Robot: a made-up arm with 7 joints.
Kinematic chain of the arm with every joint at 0, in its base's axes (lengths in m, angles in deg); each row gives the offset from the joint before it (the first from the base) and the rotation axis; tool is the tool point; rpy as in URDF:
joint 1: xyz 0 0 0 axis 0.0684 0.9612 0.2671
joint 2: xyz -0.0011 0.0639 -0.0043 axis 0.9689 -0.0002 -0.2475
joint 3: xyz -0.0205 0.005 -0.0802 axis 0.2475 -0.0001 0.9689
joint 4: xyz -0.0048 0 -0.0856 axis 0.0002 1 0
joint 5: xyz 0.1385 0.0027 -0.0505 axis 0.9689 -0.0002 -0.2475
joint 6: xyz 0.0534 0 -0.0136 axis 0.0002 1 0
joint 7: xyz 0.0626 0 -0.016 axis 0.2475 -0.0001 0.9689
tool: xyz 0 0 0 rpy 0 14.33 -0.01
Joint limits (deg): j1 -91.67..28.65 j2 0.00..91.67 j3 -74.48..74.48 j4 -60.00..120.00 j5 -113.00..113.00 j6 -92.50..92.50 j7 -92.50..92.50
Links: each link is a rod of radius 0.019 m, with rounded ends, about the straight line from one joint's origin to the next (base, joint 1, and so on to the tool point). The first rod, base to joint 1, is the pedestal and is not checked.
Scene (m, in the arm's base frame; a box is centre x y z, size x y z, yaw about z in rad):
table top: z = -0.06
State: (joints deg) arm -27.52 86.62 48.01 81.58 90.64 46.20 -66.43
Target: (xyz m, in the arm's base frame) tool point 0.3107 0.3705 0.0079
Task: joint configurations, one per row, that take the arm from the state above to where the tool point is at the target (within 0.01 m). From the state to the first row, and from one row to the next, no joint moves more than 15 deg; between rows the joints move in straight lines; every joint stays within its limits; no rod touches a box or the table.
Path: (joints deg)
1: -39.39 83.98 49.60 83.70 93.51 33.07 -67.97
2: -51.25 81.35 51.19 85.83 96.37 19.95 -69.51
3: -63.12 78.71 52.78 87.95 99.24 6.82 -71.05
4: -74.98 76.07 54.37 90.07 102.10 -6.31 -72.59
5: -83.33 74.89 64.43 98.35 96.36 0.23 -69.51
6: -91.67 73.71 74.48 106.63 90.62 6.77 -66.43

